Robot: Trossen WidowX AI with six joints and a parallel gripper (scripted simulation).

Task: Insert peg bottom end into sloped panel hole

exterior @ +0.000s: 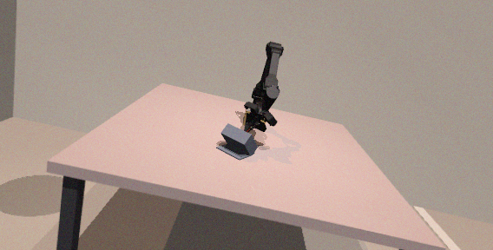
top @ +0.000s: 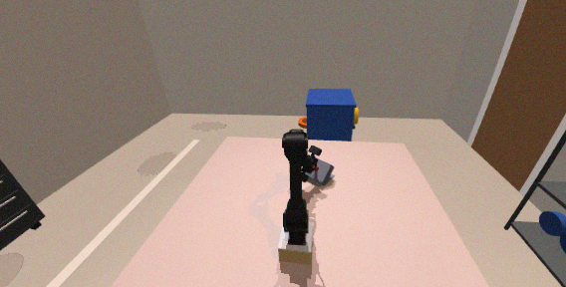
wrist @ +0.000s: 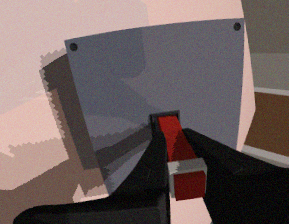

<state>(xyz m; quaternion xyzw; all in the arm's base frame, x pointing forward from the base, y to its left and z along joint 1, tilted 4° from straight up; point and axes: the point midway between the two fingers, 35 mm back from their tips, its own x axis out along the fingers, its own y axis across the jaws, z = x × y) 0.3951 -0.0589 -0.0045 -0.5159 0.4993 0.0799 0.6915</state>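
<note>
Right now the grey sloped panel is 30 mm below my gripper tip, 20 mm to the right of it and 20 mm ahead of it. The rest, counted from my gripper tip: red peg (10 mm to the left, 10 mm behind, 10 mm above).
</note>
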